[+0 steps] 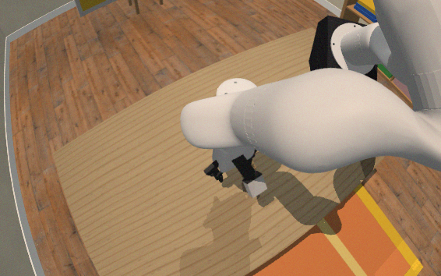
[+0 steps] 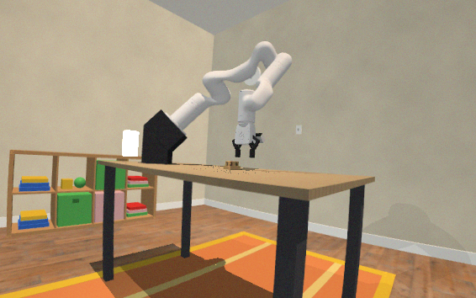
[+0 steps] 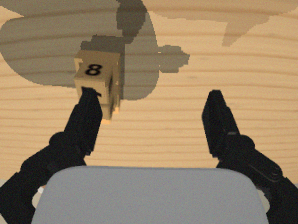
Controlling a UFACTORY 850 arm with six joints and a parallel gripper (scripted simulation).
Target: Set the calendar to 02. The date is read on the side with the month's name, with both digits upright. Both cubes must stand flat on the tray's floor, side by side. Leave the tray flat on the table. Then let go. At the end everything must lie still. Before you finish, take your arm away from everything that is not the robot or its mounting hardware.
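Right now the wooden cube is 6 cm behind my hand, 5 cm below it and 4 cm to the right of it. Also, from my hand: wooden calendar tray: 6 cm below, 6 cm behind, 3 cm to the right.
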